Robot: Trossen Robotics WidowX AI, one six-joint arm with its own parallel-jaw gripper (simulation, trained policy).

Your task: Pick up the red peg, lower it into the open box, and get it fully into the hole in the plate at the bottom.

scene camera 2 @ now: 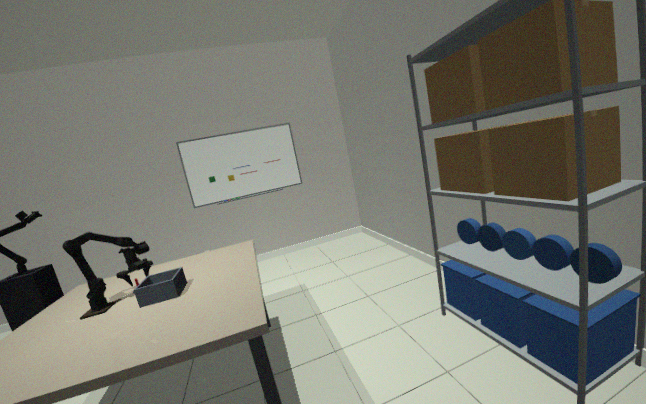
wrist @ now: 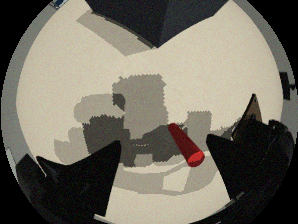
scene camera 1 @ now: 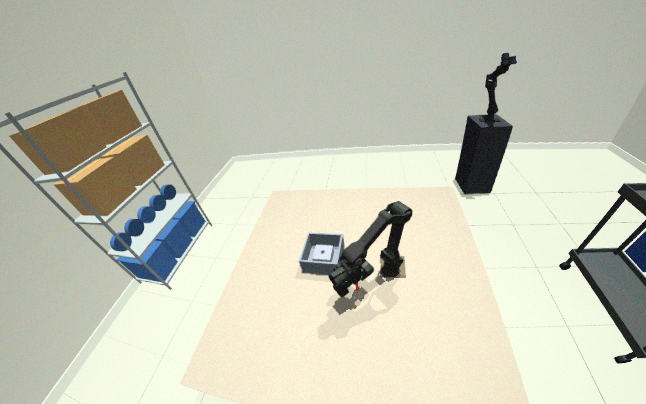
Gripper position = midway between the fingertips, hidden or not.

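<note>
Gripper (wrist: 166, 143). Red peg (wrist: 193, 156). Grey-blue box (scene camera 2: 148, 292), also (scene camera 1: 307, 265).
</note>
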